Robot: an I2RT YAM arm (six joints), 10 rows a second.
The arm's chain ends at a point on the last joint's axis. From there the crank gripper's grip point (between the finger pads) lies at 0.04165 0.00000 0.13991 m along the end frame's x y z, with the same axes.
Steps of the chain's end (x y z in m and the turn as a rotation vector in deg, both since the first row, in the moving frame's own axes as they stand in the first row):
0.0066, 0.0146, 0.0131, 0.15, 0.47, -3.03
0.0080, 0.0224, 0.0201, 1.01, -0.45, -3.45
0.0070, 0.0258, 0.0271, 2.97, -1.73, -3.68
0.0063, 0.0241, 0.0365, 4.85, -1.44, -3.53
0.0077, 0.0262, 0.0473, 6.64, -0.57, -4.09
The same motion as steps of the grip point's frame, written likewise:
0.0077, 0.0120, 0.0128, 0.15, 0.47, -3.03
0.0068, 0.0175, 0.0204, 1.01, -0.45, -3.45
0.0024, 0.0160, 0.0280, 2.97, -1.73, -3.68
0.0023, 0.0098, 0.0369, 4.85, -1.44, -3.53
0.0056, 0.0071, 0.0466, 6.64, -0.57, -4.09

